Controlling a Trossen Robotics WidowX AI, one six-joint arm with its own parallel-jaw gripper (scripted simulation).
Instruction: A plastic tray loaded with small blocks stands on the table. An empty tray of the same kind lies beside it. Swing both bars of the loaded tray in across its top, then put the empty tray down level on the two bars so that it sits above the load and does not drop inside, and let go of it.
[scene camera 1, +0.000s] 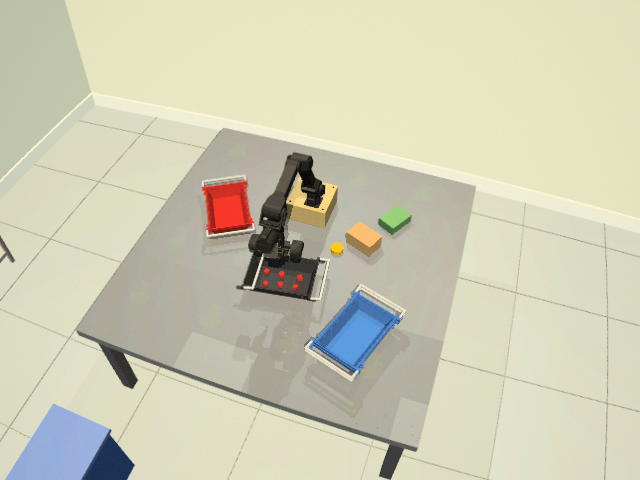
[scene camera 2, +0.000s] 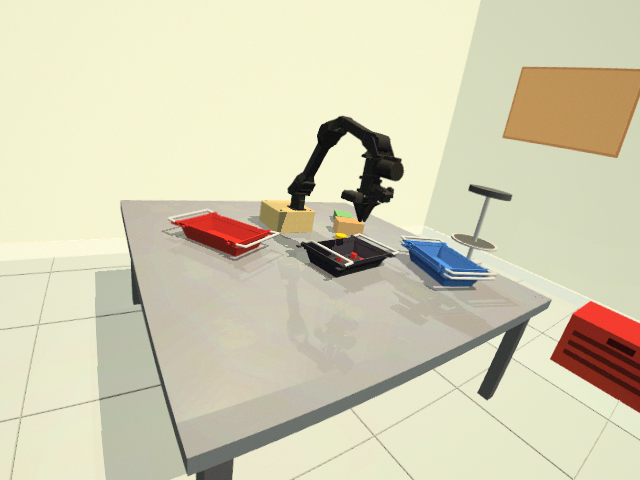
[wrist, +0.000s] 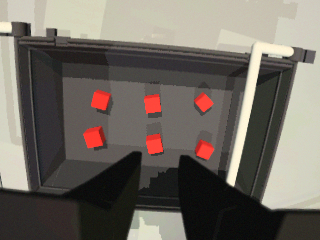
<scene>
In view: the gripper (scene camera 2: 361, 221), a red tray (scene camera 2: 230, 236) and an orange block (scene camera 1: 361, 237).
The red tray shows as well in scene camera 1 (scene camera 1: 227, 210). The gripper also shows in scene camera 1 (scene camera 1: 277, 260) and in the wrist view (wrist: 160, 162). The wrist view misses the red tray: it is out of frame. The wrist view does not show the orange block: it is out of frame.
</scene>
